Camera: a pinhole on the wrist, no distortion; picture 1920 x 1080 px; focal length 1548.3 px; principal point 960.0 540.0 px. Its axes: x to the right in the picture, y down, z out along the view. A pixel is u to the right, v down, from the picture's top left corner.
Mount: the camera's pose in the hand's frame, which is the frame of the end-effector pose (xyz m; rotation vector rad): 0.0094 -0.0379 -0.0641 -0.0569 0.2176 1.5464
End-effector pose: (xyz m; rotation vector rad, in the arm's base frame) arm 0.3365 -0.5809 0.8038 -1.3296 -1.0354 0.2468
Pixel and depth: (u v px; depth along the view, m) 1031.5 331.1 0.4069
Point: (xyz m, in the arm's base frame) 0.1774 -0.2748 0.7757
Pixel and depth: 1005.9 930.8 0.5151
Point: -0.0024 -0.3023 0.6625
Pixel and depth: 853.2 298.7 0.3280
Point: 0.2000 -0.3457 0.8249
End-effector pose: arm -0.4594 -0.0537 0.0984 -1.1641 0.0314 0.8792
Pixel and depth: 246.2 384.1 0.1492
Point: -0.4212 0.0346 0.1837
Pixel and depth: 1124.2 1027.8 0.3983
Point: -0.6904 0.1782 0.2158
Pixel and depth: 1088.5 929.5 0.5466
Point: -0.7652 0.3008 0.2549
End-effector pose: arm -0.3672 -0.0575 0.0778 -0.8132 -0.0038 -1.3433
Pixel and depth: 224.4 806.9 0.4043
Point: -0.3414 0.1531 0.4216
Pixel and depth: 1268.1 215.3 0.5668
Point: 0.0293 0.0214 0.4108
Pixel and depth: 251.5 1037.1 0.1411
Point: -0.3984 0.0077 0.1731
